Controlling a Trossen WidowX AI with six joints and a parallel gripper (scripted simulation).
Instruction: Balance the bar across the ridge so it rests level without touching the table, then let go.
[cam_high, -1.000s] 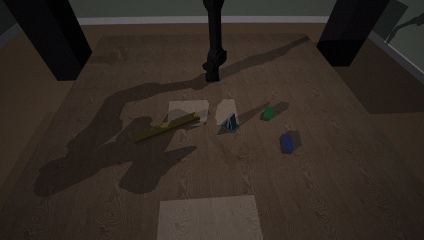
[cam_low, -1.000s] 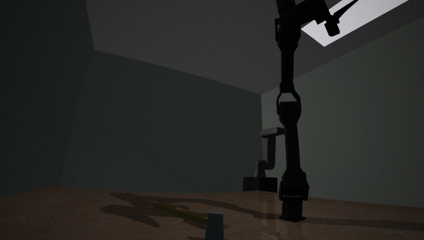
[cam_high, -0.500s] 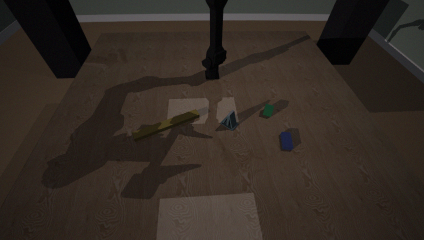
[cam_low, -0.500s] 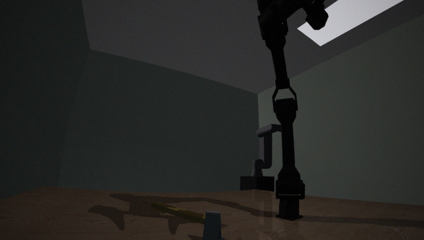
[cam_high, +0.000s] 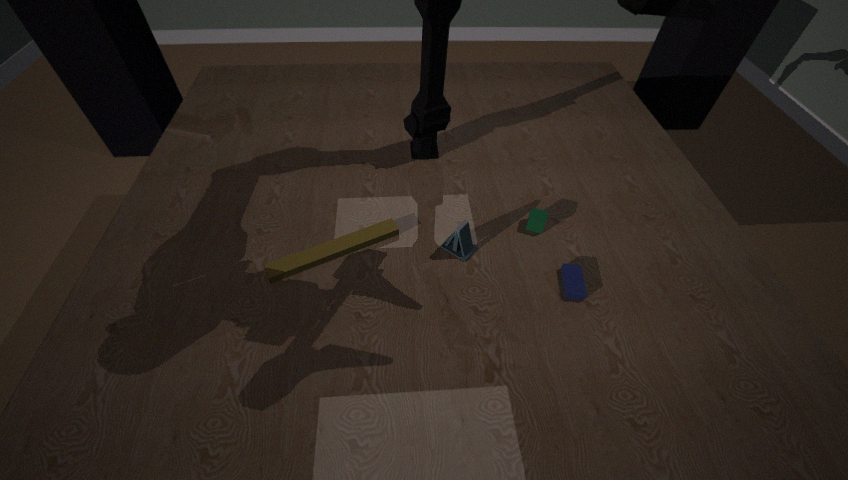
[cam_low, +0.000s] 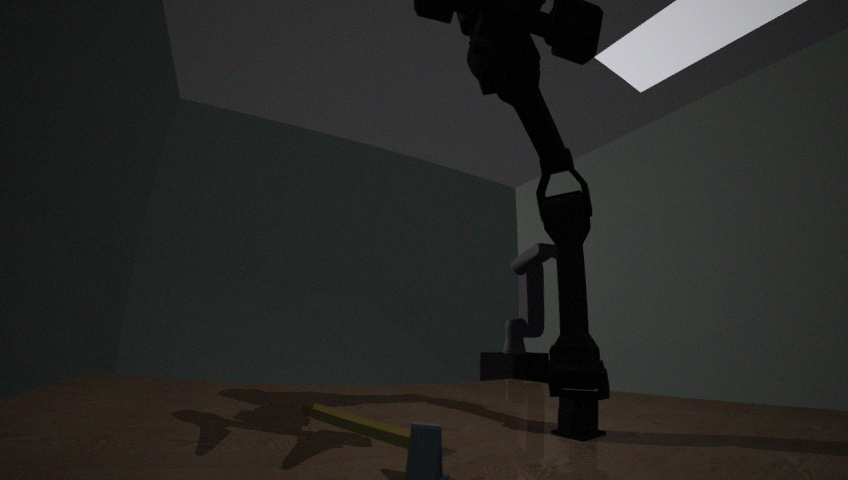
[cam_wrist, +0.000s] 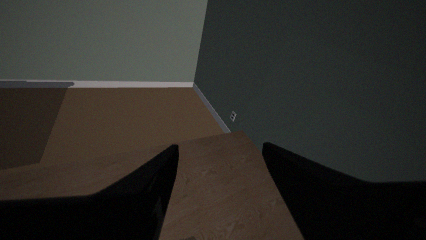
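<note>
Now: the yellow bar 46 cm to the right of my gripper tip, 43 cm below it and 4 cm behind it. Round my gripper tip: blue block (43 cm below, 6 cm ahead, 3 cm to the right); green block (43 cm below, 9 cm behind, 6 cm to the right).
</note>
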